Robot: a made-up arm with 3 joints.
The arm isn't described. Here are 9 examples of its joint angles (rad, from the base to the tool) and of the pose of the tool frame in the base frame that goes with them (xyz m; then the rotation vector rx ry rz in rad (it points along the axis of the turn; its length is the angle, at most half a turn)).
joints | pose
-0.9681 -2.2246 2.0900 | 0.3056 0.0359 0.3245 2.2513 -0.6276 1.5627
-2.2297 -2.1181 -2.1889 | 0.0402 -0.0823 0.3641 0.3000 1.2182 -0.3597
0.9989 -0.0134 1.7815 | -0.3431 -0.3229 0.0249 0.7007 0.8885 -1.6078
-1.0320 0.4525 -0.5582 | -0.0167 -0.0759 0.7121 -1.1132 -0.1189 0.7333
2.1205 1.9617 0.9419 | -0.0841 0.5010 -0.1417 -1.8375 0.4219 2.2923
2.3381 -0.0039 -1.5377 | 0.2184 0.0700 -0.2893 1.7752 -1.7146 0.7325
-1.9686 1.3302 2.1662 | -0.2682 -0.1194 0.3096 -0.0121 -1.6734 -0.3257
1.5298 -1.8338 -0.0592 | 0.1715 -0.0530 -0.4921 1.0966 1.4019 1.4080
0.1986 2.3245 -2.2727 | -0.2778 -0.1402 0.1154 -2.2114 -1.1444 0.8726
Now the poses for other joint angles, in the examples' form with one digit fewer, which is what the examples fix.
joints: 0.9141 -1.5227 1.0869
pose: 0.152 -0.545 -0.026 -0.103 1.540 -0.167
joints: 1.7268 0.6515 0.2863
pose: -0.244 -0.009 -0.488 1.739 -0.242 -0.770
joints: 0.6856 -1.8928 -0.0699
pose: 0.170 -0.472 -0.263 0.530 1.798 0.693
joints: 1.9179 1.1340 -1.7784
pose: -0.090 -0.219 -0.255 0.445 -1.662 0.226
